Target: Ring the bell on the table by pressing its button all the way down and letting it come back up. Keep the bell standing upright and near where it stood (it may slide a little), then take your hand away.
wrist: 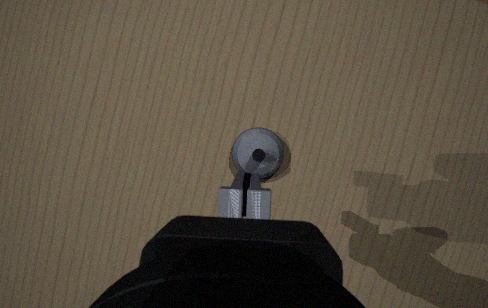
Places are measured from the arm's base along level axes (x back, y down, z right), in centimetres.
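Pixels of known places: gripper, fingertip midpoint: (pixel 247 187).
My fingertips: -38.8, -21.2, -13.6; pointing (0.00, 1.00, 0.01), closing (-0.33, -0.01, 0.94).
Behind a point stands the place of what it marks, as x, y, z.
The bell (pixel 245 145) @[-41.2, -1.9, -15.2] is a round grey dome with a small dark button (pixel 258 155) @[-40.6, -4.5, -12.9] on top. It stands upright on the wooden table (pixel 125 100) @[-40.8, 2.1, -36.9], near the middle of the wrist view. My gripper (pixel 247 187) @[-38.8, -21.2, -13.6] is shut with nothing between its fingers. Its fingertips overlap the lower edge of the bell in this view, just below and slightly left of the button. The button shows uncovered. The height of the fingertips over the bell is hard to tell from this view.
Shadows of the arm and gripper fall on the table at the right and lower right. A faint shadow also lies across the dome and around the bell's right side.
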